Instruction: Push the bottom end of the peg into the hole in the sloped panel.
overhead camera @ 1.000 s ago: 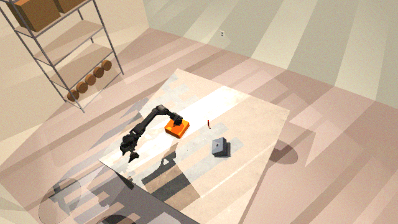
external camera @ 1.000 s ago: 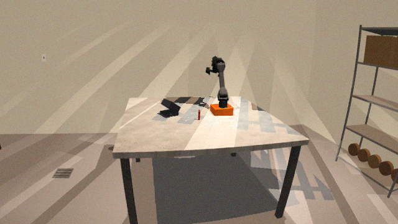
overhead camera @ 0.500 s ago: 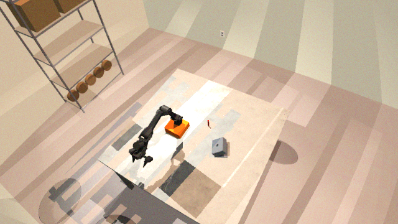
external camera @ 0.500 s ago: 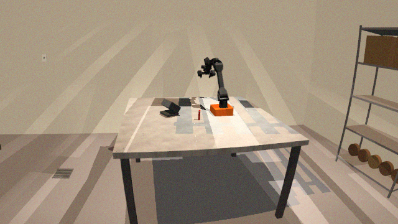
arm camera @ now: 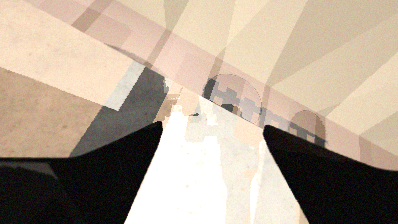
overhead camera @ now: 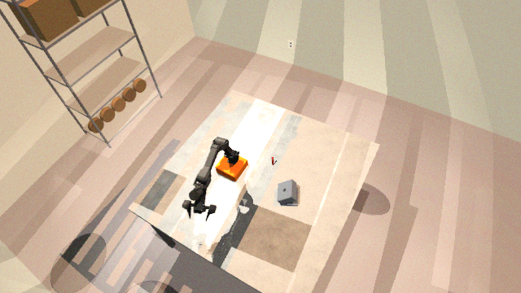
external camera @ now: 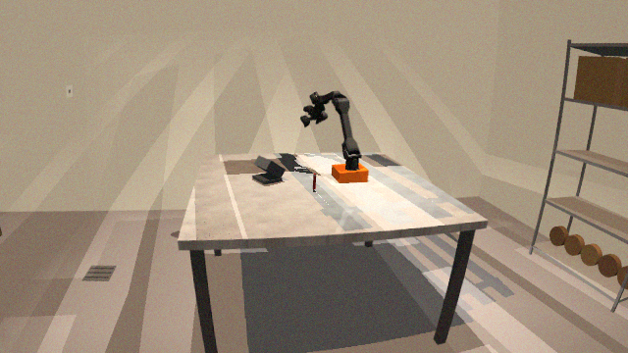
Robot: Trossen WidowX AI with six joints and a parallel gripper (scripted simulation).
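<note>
My gripper tip is now 200 mm short of the red peg, 630 mm to the right of it and 160 mm above it. The rest, counted from my gripper tip: grey sloped panel: 380 mm ahead, 420 mm to the left, 150 mm below.
</note>
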